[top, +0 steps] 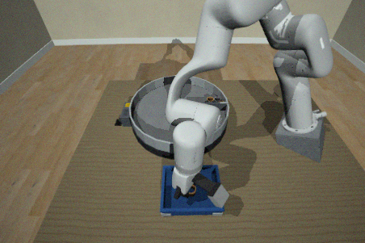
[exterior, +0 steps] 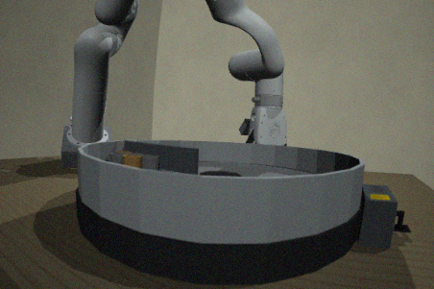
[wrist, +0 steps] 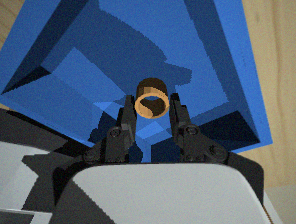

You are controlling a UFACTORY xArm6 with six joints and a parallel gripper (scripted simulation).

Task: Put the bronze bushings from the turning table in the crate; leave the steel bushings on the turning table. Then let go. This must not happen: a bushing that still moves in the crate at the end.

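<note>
My gripper is now 10 mm past the blue crate, 10 mm to the right of it and 10 mm above it. Round my hand: grey turning table (40 mm ahead, 330 mm to the right, 20 mm above).
</note>
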